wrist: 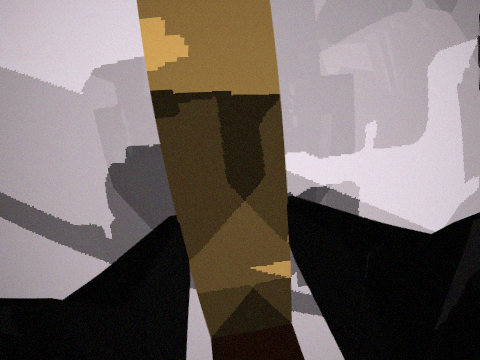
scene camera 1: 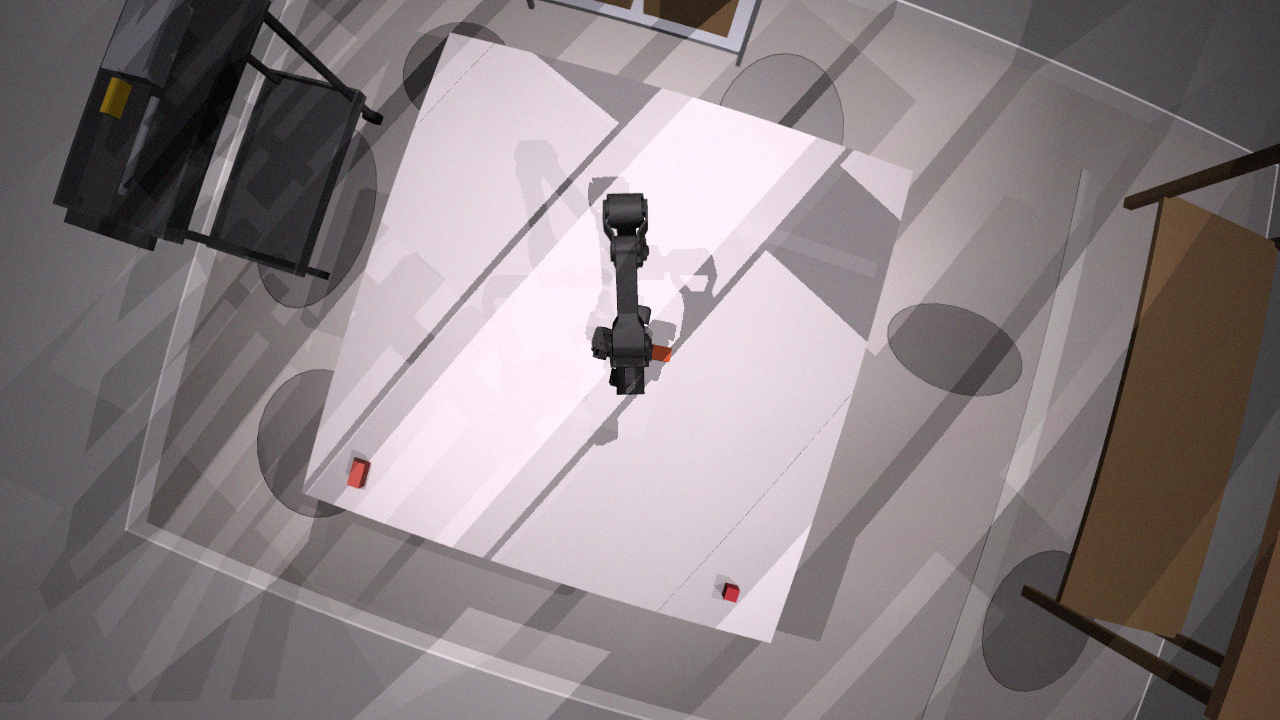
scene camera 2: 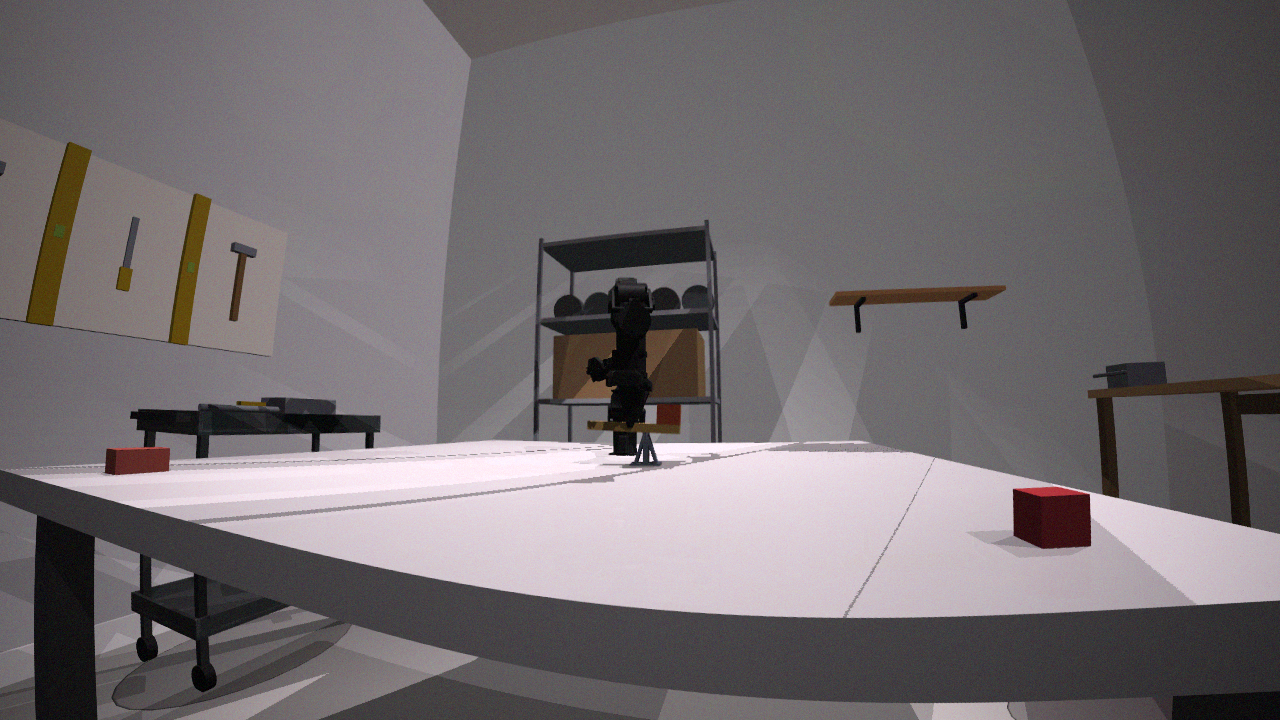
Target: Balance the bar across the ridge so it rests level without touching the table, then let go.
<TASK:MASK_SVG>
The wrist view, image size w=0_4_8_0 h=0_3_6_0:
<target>my gripper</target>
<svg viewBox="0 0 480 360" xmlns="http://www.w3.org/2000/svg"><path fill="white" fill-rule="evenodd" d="M177 215L169 216L139 243L129 248L128 252L124 252L124 255L109 265L105 271L63 300L52 297L0 299L0 360L187 360L185 352L188 343L191 283L187 247ZM288 197L288 243L295 256L293 259L300 268L301 276L308 284L320 313L323 313L344 360L480 360L480 212L467 219L455 221L431 235L397 225L393 227L368 217L363 219L361 216L339 211L315 201Z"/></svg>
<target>tan bar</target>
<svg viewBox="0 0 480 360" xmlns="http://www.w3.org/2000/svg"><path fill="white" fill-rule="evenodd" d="M137 0L137 11L139 11L137 15L139 15L141 29L140 35L141 39L143 39L141 43L143 43L144 48L143 52L145 65L147 65L153 109L155 109L155 115L153 116L155 116L157 132L159 132L161 153L163 153L165 171L167 171L169 187L171 187L173 203L175 203L177 220L179 220L185 247L187 247L189 269L191 269L193 284L195 284L197 297L199 297L205 321L207 321L209 335L211 335L212 360L305 360L299 341L297 341L296 333L293 331L291 317L292 283L291 265L289 265L291 264L291 247L289 247L287 223L287 164L285 164L279 67L276 64L275 31L273 31L271 0Z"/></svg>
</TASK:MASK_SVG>
